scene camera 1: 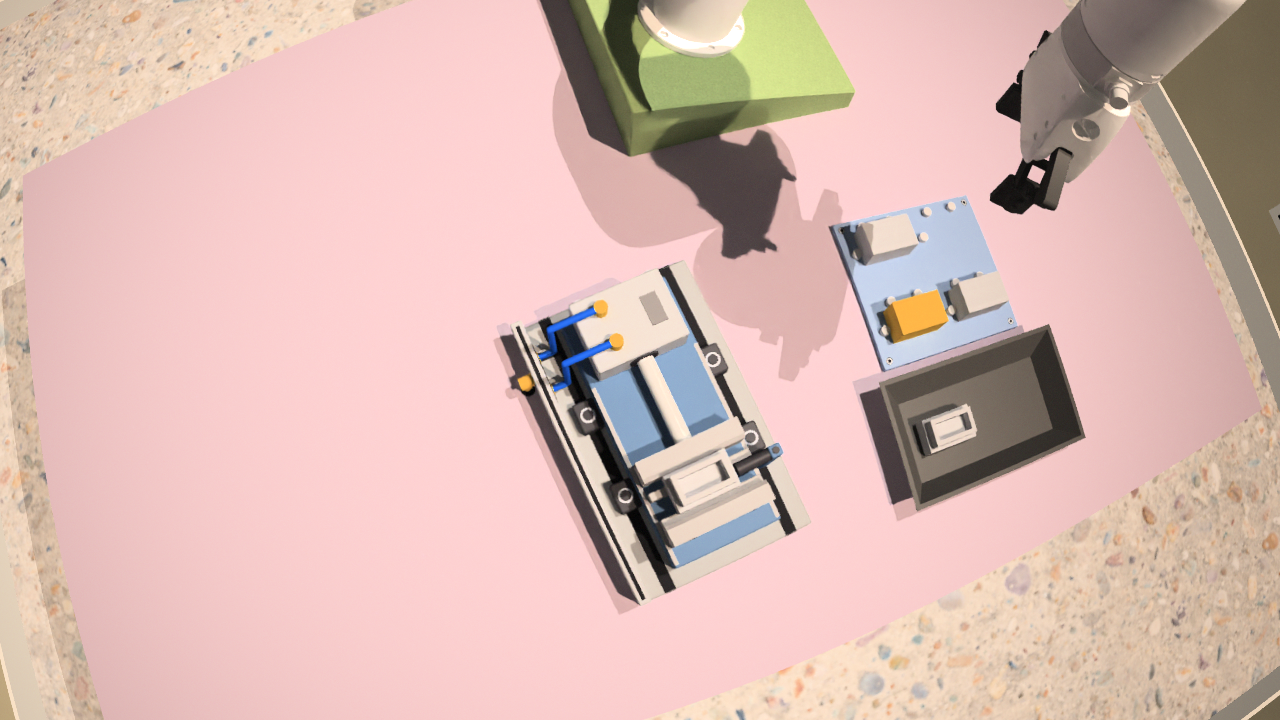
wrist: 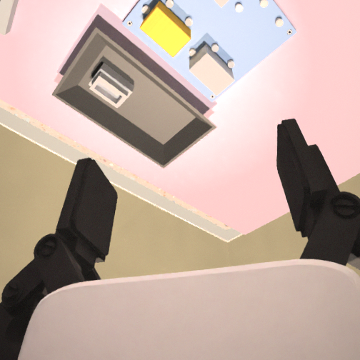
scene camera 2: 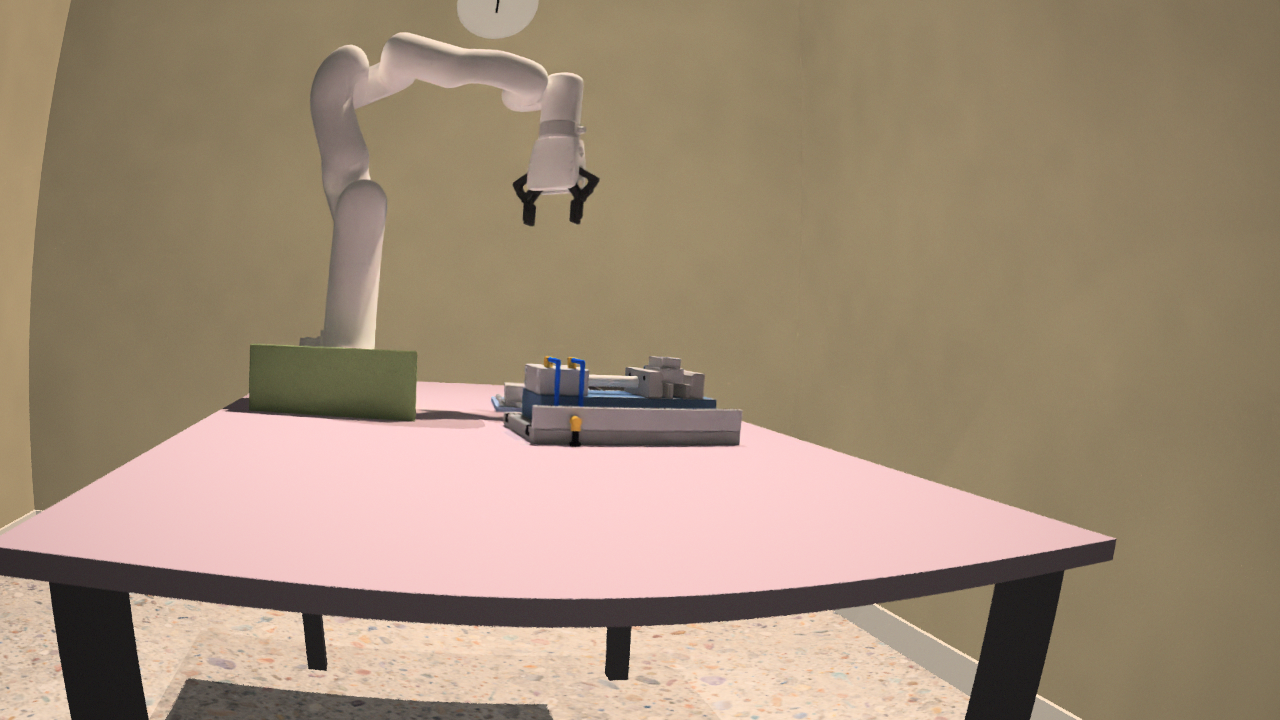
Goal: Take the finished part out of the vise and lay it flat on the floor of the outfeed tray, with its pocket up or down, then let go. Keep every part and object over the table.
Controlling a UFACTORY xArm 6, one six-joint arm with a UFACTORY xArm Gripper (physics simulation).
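Frame: origin at the arm's base, x ahead, y left, z up, level; millimetres.
Seen in the pictures: gripper, between the fingertips: (scene camera 1: 1007,158) (scene camera 2: 551,224); arm's base, origin of its link: (scene camera 1: 690,18) (scene camera 2: 347,360).
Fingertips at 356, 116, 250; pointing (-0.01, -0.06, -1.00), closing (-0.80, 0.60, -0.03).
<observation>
Offsets run from my fingertips to a thing's top centre, as dx, dy, dz. "spot": to the spot under its first point.
The finished part {+129, -296, -214} (scene camera 1: 702,481), a pale block with its pocket up, sits between the jaws of the vise {+63, -303, -230} (scene camera 1: 626,419) (scene camera 2: 617,400). A similar pale pocketed part {+172, -20, -282} (scene camera 1: 948,429) (wrist: 111,89) lies in one end of the dark outfeed tray {spot: +180, +148, -287} (scene camera 1: 1065,380) (wrist: 115,122), pocket up. The rest of the tray's floor shows bare. My gripper (scene camera 1: 1009,150) (scene camera 2: 553,220) (wrist: 186,159) is open and empty, high above the table and well away from the vise. In the wrist view the tray shows beyond the fingers.
A blue plate {+6, +42, -321} (scene camera 1: 935,268) (wrist: 250,45) beside the tray holds an orange block {+45, -5, -285} (scene camera 1: 915,316) (wrist: 165,29) and grey blocks. Blue pipes with orange tips {spot: -45, -351, -219} (scene camera 1: 577,317) rise at the vise's rear. A dark rod {+128, -246, -233} (scene camera 1: 756,459) juts out beside the part. The green base (scene camera 1: 778,80) (scene camera 2: 332,382) carries the arm.
</observation>
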